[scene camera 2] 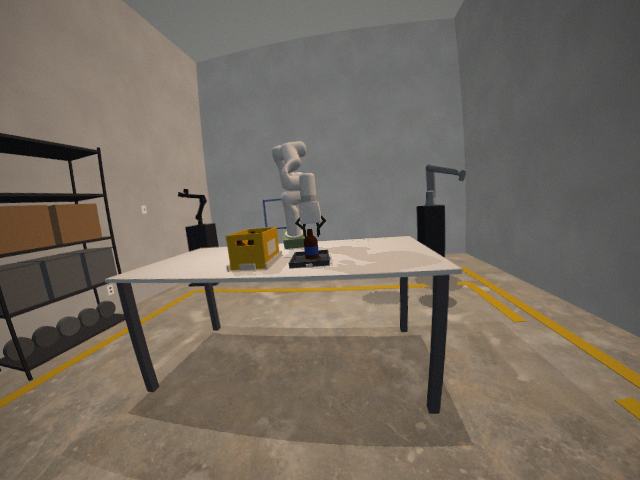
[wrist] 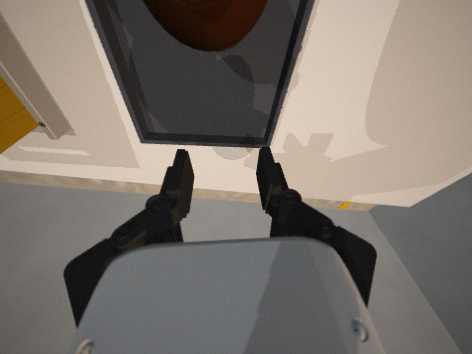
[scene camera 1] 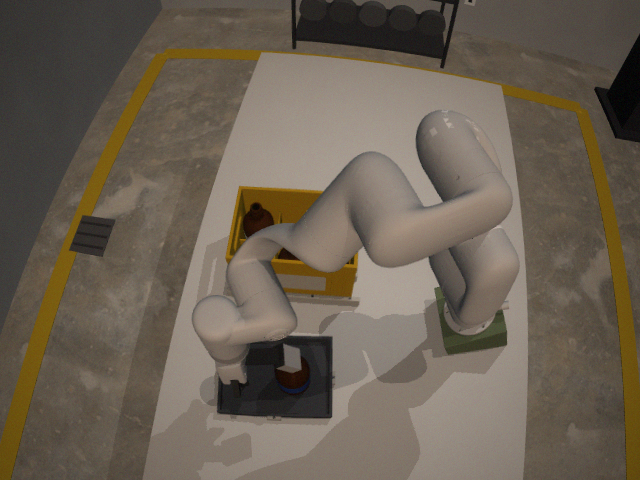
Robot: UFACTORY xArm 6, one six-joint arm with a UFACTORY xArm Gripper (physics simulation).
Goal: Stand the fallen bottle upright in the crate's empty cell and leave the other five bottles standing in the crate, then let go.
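Frame: origin at the arm's base, x right, y up, z back, level; centimetres.
Seen in the pictures: gripper, fingertip midpoint: (scene camera 2: pixel 312 237) (wrist: pixel 224 161); arm's base at its link origin: (scene camera 2: pixel 294 234).
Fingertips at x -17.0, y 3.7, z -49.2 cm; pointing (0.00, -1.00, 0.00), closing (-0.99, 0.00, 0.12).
Pixels of each thing's top centre, then the offset from my fingertips to it. Level surfaces: height alone.
- brown bottle with a blue band, top centre: (scene camera 1: pixel 290 361) (scene camera 2: pixel 309 229) dx +1.9, dy +3.0, dz +10.1 cm
- yellow crate at its top centre: (scene camera 1: pixel 294 224) (scene camera 2: pixel 253 230) dx +32.0, dy +4.5, dz +8.9 cm
- bottle at its top centre: (scene camera 1: pixel 255 207) dx +36.8, dy +3.3, dz -0.1 cm
- white table at its surface level: dy -13.0 cm
A brown bottle with a blue band (scene camera 1: pixel 297 378) (scene camera 2: pixel 310 249) (wrist: pixel 207 25) stands upright in the dark tray (scene camera 1: pixel 319 405) (scene camera 2: pixel 297 261) (wrist: pixel 197 100); in the wrist view part of its brown body shows at the top edge. My gripper (scene camera 1: pixel 236 395) (scene camera 2: pixel 311 232) (wrist: pixel 224 161) is open and empty, with its fingers apart above the tray's left part in scene camera 1 and the bottle beside them. The yellow crate (scene camera 1: pixel 338 279) (scene camera 2: pixel 245 256) (wrist: pixel 11 112) holds brown bottles; one bottle (scene camera 1: pixel 257 222) shows upright at its back left. The arm hides much of the crate, and its empty cell cannot be made out.
The crate stands behind the tray on the white table (scene camera 1: pixel 361 93) (scene camera 2: pixel 361 260) in scene camera 1. The arm reaches over the crate from its green base (scene camera 1: pixel 473 341) (scene camera 2: pixel 294 241) at the right. A black shelf rack (scene camera 1: pixel 294 28) (scene camera 2: pixel 103 206) stands away from the table.
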